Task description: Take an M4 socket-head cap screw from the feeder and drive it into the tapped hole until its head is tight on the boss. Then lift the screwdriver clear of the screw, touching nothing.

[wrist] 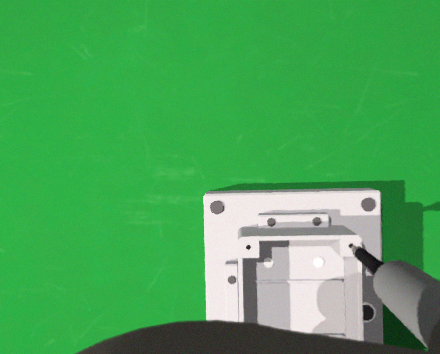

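Note:
My screwdriver (353, 248) reaches in from the right in the wrist view, its grey body and black nose pointing up-left. A small light-grey piece, looking like the cap screw, is at its tip; its details are too small to make out. The tip is at the dark tapped hole in the right corner boss (346, 250) of the white housing (354, 300), partly covering it. Whether the screw's end is in the hole or just above it cannot be told. The left corner boss (253, 253) has an open dark hole (248, 247). The feeder does not show.
The housing sits on a white fixture plate (220, 240) with grey corner bolts. A bolted block (294, 219) lies behind the housing, another (231, 295) at its left. A round dark opening (368, 312) is at the right. A dark curved arm part (210, 340) covers the bottom edge.

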